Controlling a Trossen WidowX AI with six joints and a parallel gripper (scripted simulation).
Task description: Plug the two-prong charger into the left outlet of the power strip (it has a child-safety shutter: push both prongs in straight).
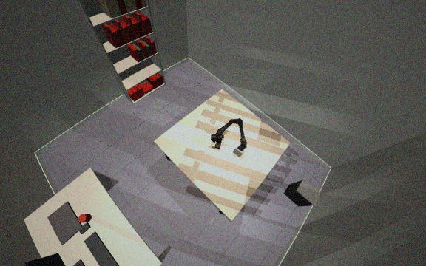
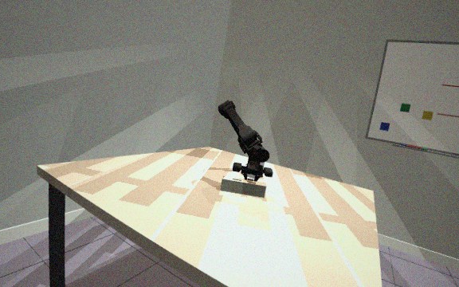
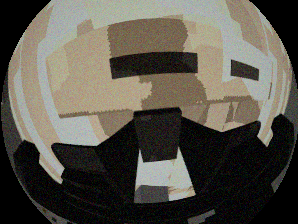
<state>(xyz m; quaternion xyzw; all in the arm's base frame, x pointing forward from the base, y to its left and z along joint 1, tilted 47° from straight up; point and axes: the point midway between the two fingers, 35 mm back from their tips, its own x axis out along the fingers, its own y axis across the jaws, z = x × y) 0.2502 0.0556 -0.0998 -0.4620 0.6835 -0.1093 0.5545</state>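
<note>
The dark two-prong charger is 10 mm ahead of my gripper tip, 10 mm to the left of it and 10 mm above it.
</note>
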